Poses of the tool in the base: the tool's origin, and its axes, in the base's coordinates. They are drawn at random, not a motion.
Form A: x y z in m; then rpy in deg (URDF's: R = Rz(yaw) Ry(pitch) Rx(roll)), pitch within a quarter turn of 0, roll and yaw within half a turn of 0.
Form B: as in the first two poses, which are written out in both.
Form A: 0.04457, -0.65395, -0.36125, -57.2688, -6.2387, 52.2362
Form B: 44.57, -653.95, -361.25, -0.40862, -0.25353, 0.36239, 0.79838
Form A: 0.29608, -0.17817, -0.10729, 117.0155, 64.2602, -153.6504
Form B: 296.08, -178.17, -107.29, -0.43510, 0.63978, 0.53410, 0.34074
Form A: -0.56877, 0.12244, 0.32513, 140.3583, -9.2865, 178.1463
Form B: -568.77, 122.44, 325.13, -0.04261, -0.93710, -0.33916, 0.07068
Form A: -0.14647, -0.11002, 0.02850, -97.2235, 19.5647, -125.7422
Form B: -146.47, -110.02, 28.50, -0.23716, 0.70922, -0.52174, 0.41055
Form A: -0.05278, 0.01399, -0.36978, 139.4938, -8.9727, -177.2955
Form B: -52.78, 13.99, -369.78, -0.00500, -0.93568, -0.34328, 0.08151
